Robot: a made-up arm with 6 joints. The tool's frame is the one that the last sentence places.
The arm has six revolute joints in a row. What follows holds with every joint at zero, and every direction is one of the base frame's.
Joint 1 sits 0.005 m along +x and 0.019 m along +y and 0.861 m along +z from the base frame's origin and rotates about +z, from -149.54 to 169.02 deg.
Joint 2 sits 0.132 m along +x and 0.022 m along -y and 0.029 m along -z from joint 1 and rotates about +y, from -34.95 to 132.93 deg.
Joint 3 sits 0.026 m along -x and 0.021 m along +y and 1.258 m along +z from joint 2 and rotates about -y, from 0.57 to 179.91 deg.
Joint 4 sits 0.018 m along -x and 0.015 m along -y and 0.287 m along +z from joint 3 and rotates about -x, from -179.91 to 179.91 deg.
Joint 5 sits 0.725 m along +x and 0.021 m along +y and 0.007 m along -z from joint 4 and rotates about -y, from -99.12 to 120.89 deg.
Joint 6 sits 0.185 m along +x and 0.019 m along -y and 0.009 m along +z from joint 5 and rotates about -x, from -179.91 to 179.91 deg.
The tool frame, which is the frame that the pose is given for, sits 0.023 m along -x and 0.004 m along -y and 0.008 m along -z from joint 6; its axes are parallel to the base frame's.
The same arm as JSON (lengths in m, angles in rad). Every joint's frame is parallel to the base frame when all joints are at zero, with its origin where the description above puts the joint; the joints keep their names.
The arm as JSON. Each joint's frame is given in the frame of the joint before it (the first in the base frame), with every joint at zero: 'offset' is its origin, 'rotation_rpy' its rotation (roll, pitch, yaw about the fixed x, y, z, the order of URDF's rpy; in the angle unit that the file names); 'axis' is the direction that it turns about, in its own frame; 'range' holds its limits. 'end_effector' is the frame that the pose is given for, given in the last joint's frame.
{"length_unit": "m", "angle_unit": "rad", "chain": [{"id": "joint 1", "offset": [0.005, 0.019, 0.861], "rotation_rpy": [0.0, 0.0, 0.0], "axis": [0.0, 0.0, 1.0], "range": [-2.61, 2.95]}, {"id": "joint 2", "offset": [0.132, -0.022, -0.029], "rotation_rpy": [0.0, 0.0, 0.0], "axis": [0.0, 1.0, 0.0], "range": [-0.61, 2.3201]}, {"id": "joint 3", "offset": [-0.026, 0.021, 1.258], "rotation_rpy": [0.0, 0.0, 0.0], "axis": [0.0, -1.0, 0.0], "range": [0.0099, 3.14]}, {"id": "joint 4", "offset": [-0.018, -0.015, 0.287], "rotation_rpy": [0.0, 0.0, 0.0], "axis": [-1.0, 0.0, 0.0], "range": [-3.14, 3.14]}, {"id": "joint 5", "offset": [0.725, 0.021, -0.007], "rotation_rpy": [0.0, 0.0, 0.0], "axis": [0.0, -1.0, 0.0], "range": [-1.73, 2.1099]}, {"id": "joint 6", "offset": [0.185, -0.019, 0.009], "rotation_rpy": [0.0, 0.0, 0.0], "axis": [-1.0, 0.0, 0.0], "range": [-3.14, 3.14]}], "end_effector": {"offset": [-0.023, -0.004, -0.008], "rotation_rpy": [0.0, 0.0, 0.0]}}
